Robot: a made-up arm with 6 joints. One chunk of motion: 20 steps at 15 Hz.
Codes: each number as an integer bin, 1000 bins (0 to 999) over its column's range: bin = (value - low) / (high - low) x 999, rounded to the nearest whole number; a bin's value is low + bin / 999 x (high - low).
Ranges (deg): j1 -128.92..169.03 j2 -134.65..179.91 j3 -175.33..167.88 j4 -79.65..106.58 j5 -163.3..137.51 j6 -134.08..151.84
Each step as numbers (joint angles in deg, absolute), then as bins.
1 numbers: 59.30 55.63 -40.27 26.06 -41.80 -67.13
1 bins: 631 604 393 567 404 234
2 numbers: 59.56 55.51 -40.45 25.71 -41.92 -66.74
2 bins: 632 604 393 565 403 235
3 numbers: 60.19 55.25 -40.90 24.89 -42.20 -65.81
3 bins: 634 603 391 561 402 239
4 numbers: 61.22 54.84 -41.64 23.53 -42.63 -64.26
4 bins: 638 602 389 553 401 244
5 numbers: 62.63 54.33 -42.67 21.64 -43.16 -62.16
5 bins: 642 600 386 543 399 251
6 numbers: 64.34 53.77 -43.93 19.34 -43.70 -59.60
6 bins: 648 598 382 531 397 260
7 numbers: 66.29 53.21 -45.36 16.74 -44.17 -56.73
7 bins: 655 597 378 517 396 270
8 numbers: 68.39 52.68 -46.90 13.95 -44.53 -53.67
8 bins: 662 595 374 502 394 281
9 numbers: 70.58 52.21 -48.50 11.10 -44.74 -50.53
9 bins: 669 593 369 487 394 292
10 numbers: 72.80 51.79 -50.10 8.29 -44.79 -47.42
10 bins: 676 592 365 472 394 303
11 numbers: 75.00 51.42 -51.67 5.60 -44.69 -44.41
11 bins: 684 591 360 457 394 313
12 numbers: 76.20 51.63 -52.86 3.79 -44.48 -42.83
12 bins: 688 592 356 448 395 319
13 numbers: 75.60 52.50 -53.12 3.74 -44.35 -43.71
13 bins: 686 594 356 447 395 316
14 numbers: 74.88 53.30 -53.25 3.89 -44.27 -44.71
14 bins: 683 597 355 448 395 312
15 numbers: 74.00 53.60 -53.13 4.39 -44.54 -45.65
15 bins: 680 598 356 451 394 309
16 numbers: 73.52 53.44 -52.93 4.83 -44.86 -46.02
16 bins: 679 597 356 453 393 308
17 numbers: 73.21 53.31 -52.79 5.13 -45.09 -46.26
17 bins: 678 597 357 455 393 307
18 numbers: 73.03 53.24 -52.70 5.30 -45.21 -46.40
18 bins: 677 597 357 456 392 306
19 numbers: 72.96 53.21 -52.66 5.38 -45.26 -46.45
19 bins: 677 597 357 456 392 306
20 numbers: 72.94 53.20 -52.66 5.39 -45.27 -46.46
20 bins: 677 597 357 456 392 306
